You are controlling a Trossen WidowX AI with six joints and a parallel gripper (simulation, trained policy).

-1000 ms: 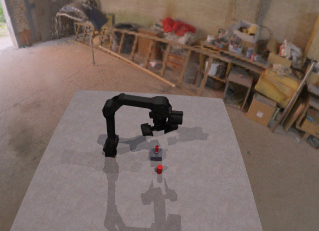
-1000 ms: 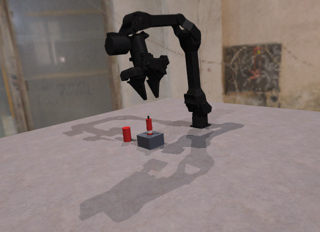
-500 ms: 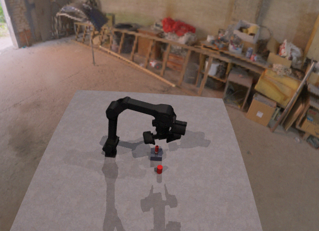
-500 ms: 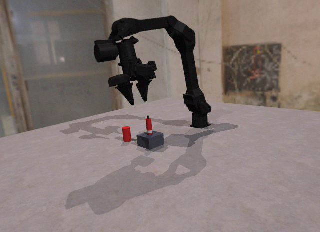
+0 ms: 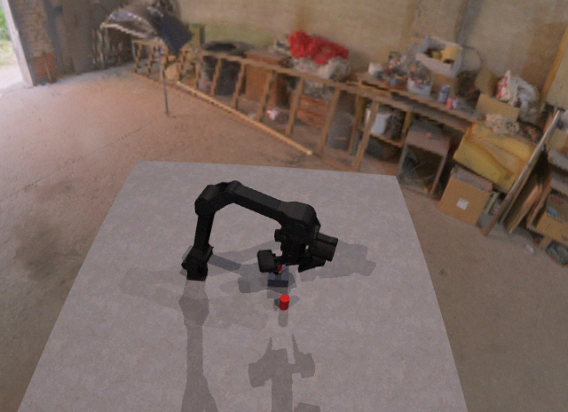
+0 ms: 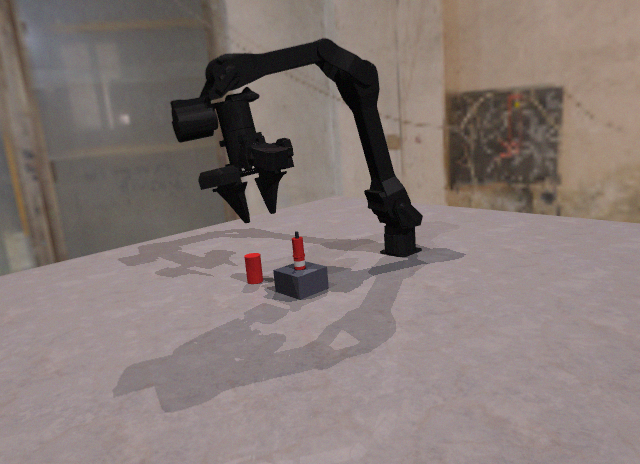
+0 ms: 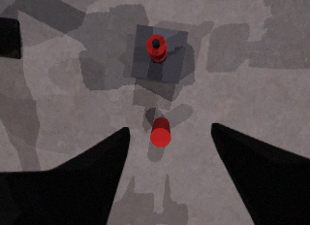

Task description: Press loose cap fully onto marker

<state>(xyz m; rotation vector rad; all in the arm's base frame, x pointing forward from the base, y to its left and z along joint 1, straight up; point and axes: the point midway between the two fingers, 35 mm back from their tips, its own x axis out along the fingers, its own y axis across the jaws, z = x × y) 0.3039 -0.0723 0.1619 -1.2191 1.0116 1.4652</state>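
My gripper tip is now 40 mm to the left of the red cap and 100 mm above it. From my gripper tip the other things lie so: holder block: 20 mm behind, 70 mm to the left, 110 mm below.
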